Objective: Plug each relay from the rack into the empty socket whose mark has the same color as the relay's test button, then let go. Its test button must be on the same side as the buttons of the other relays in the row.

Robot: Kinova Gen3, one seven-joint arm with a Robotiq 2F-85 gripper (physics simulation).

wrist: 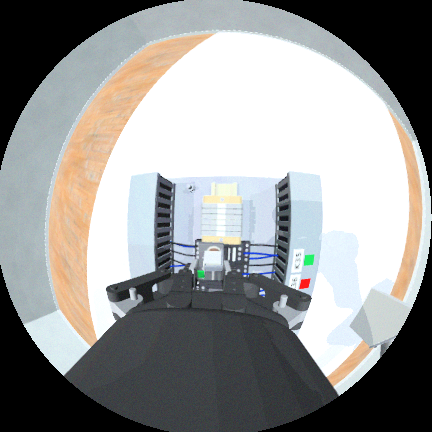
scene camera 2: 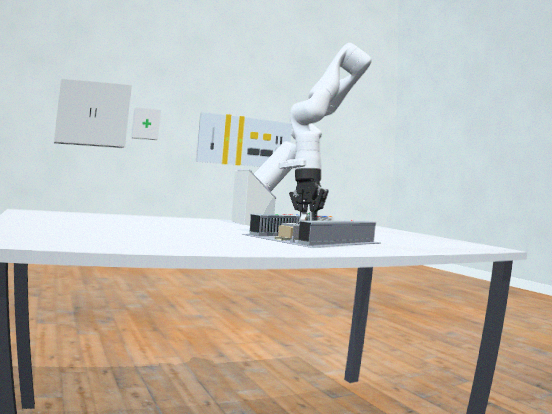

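Pixels of known places: gripper, between the fingertips: (wrist: 209,267); arm's base, origin of its link: (scene camera 2: 259,186).
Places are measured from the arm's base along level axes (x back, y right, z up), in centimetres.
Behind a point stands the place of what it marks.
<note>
My gripper (scene camera 2: 308,215) @(x -47.5, y 3.8, z -9.8 cm) (wrist: 209,267) @(x -47.5, y 3.8, z -9.8 cm) points down and is shut on a clear-cased relay (wrist: 213,259) @(x -47.5, y 5.8, z -6.9 cm) with a green test button (wrist: 201,274) @(x -47.9, y 4.1, z -6.4 cm) on its left side in the wrist view. The relay is over the black socket (wrist: 242,248) @(x -44.7, y 7.1, z -11.3 cm) nearest the terminal blocks; whether it touches the socket I cannot tell. A green mark (wrist: 309,260) @(x -37.4, y 9.0, z -7.7 cm) beside the label K35 is on the right duct, with a red mark (wrist: 305,283) @(x -36.4, y 6.4, z -7.7 cm) below it by a partly hidden label. Other sockets and relays of the row are hidden under the gripper. The rack does not show clearly.
Slotted wiring ducts stand on both sides, the left duct (wrist: 142,220) @(x -56.7, y 6.1, z -7.7 cm) and the right duct (wrist: 305,215) (scene camera 2: 342,232). Terminal blocks (wrist: 221,220) @(x -48.3, y 9.5, z -9.3 cm) (scene camera 2: 285,231) @(x -49.7, y 12.1, z -11.4 cm) stand between them. Blue and black wires run from the sockets to the ducts. The white table (scene camera 2: 125,240) @(x -59.2, y 57.0, z -14.0 cm) (wrist: 250,110) @(x -50.6, y 29.9, z -14.0 cm) carries the panel.
</note>
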